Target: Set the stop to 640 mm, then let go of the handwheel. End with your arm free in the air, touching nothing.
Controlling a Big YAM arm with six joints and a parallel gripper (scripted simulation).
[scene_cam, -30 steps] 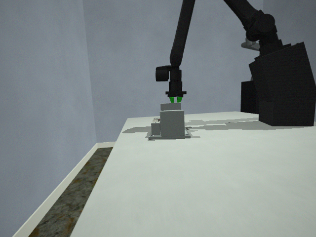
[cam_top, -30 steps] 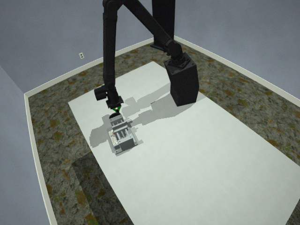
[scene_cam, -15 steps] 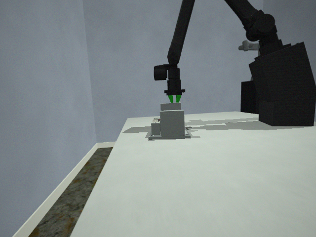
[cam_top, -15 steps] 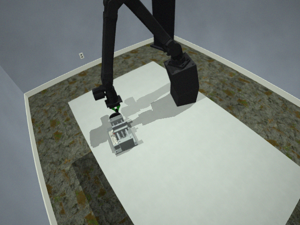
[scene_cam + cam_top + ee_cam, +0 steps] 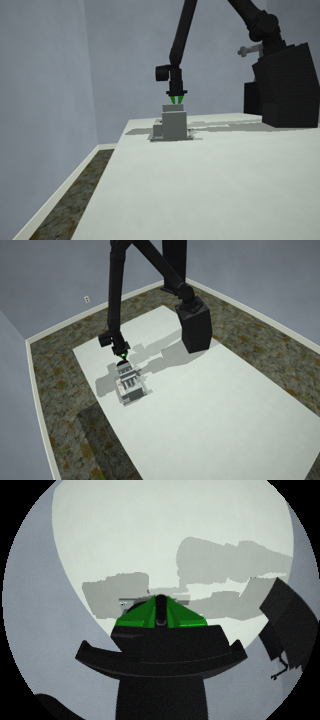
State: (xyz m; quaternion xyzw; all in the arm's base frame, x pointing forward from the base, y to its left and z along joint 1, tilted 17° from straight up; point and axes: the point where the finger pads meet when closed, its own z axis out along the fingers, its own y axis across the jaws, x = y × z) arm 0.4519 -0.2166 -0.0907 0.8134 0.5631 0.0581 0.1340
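The handwheel is 2 cm to the left of my hand and 2 cm ahead of it.
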